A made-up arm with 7 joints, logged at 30 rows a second.
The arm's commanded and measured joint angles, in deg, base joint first. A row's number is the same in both.
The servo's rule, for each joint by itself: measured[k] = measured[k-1] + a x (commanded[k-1-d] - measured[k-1]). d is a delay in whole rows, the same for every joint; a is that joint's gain. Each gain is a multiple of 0.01, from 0.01 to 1. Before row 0 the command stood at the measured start. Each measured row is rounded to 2 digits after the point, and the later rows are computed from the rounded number. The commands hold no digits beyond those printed.
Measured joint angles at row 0:
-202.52 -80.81 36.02 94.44 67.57 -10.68 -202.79
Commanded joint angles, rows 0 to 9:
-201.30 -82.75 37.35 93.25 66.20 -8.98 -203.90
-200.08 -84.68 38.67 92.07 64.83 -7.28 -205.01
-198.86 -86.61 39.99 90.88 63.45 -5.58 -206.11
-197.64 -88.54 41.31 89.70 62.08 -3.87 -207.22
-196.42 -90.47 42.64 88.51 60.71 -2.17 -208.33
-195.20 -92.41 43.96 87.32 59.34 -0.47 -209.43
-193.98 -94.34 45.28 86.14 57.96 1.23 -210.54
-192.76 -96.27 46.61 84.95 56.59 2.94 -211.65
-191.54 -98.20 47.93 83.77 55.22 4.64 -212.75
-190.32 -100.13 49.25 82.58 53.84 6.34 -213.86
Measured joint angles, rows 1 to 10:
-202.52 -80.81 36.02 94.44 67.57 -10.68 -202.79
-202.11 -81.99 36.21 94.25 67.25 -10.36 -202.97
-201.42 -83.63 36.55 93.90 66.69 -9.77 -203.30
-200.55 -85.45 37.03 93.42 65.94 -8.97 -203.75
-199.56 -87.33 37.63 92.82 65.05 -8.00 -204.31
-198.49 -89.25 38.33 92.13 64.05 -6.89 -204.95
-197.37 -91.18 39.12 91.36 62.97 -5.67 -205.67
-196.22 -93.11 39.98 90.52 61.82 -4.36 -206.45
-195.04 -95.04 40.91 89.63 60.62 -2.97 -207.28
-193.85 -96.97 41.89 88.69 59.38 -1.52 -208.16
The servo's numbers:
d 1
a 0.34 0.61 0.14 0.16 0.23 0.19 0.16

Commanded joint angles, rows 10 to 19:
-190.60 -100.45 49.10 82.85 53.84 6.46 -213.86
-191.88 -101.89 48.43 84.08 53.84 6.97 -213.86
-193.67 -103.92 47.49 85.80 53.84 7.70 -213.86
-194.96 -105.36 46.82 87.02 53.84 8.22 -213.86
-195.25 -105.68 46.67 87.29 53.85 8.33 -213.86
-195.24 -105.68 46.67 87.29 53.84 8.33 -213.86
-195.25 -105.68 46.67 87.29 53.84 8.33 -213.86
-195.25 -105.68 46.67 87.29 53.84 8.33 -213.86
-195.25 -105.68 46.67 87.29 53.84 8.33 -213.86
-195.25 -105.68 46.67 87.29 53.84 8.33 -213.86
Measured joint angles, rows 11 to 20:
-192.65 -98.90 42.92 87.71 58.11 -0.03 -209.07
-191.95 -99.85 43.79 86.93 57.13 1.20 -209.84
-191.93 -101.09 44.44 86.47 56.37 2.30 -210.48
-192.52 -102.82 44.87 86.36 55.79 3.33 -211.02
-193.35 -104.37 45.14 86.47 55.34 4.26 -211.47
-194.00 -105.17 45.35 86.60 55.00 5.03 -211.85
-194.42 -105.48 45.53 86.71 54.73 5.66 -212.17
-194.70 -105.60 45.69 86.80 54.53 6.17 -212.44
-194.89 -105.65 45.83 86.88 54.37 6.58 -212.67
-195.01 -105.67 45.95 86.95 54.25 6.91 -212.86

